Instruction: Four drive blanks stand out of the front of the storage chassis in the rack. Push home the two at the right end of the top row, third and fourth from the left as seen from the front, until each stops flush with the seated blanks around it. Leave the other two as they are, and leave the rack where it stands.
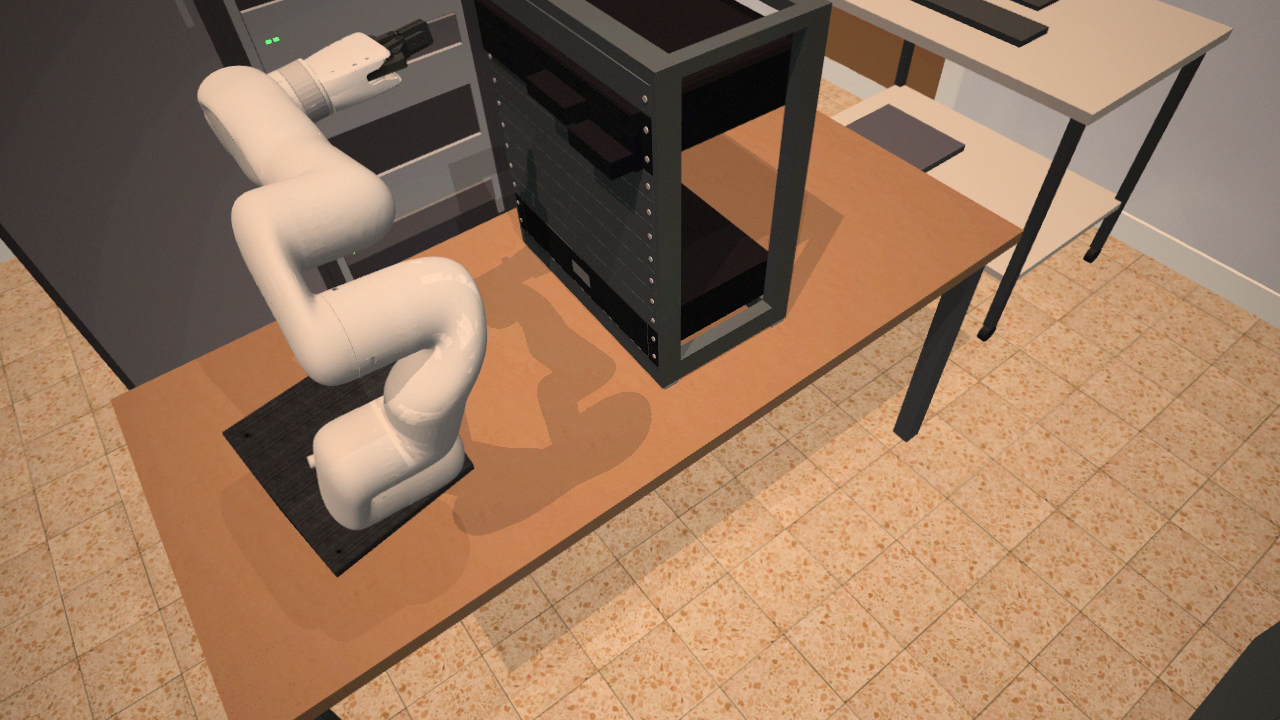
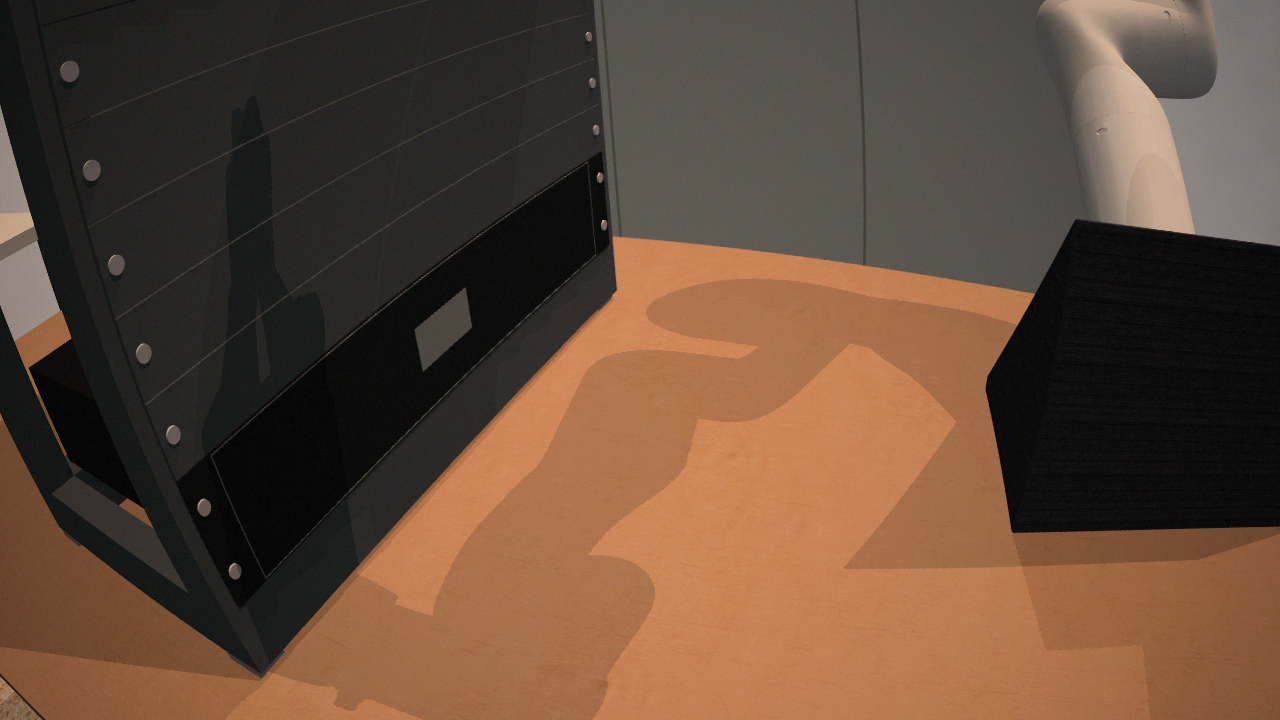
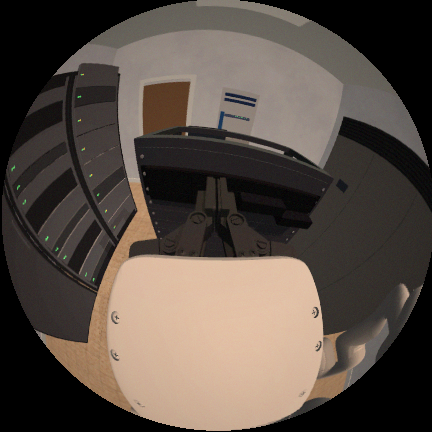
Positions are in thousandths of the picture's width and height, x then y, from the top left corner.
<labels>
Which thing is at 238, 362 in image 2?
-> A rack.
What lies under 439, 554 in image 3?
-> The gripper.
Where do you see a rack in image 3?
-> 640, 448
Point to a rack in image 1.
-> At 465, 153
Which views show the gripper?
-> Image 1 and image 3 only.
</labels>
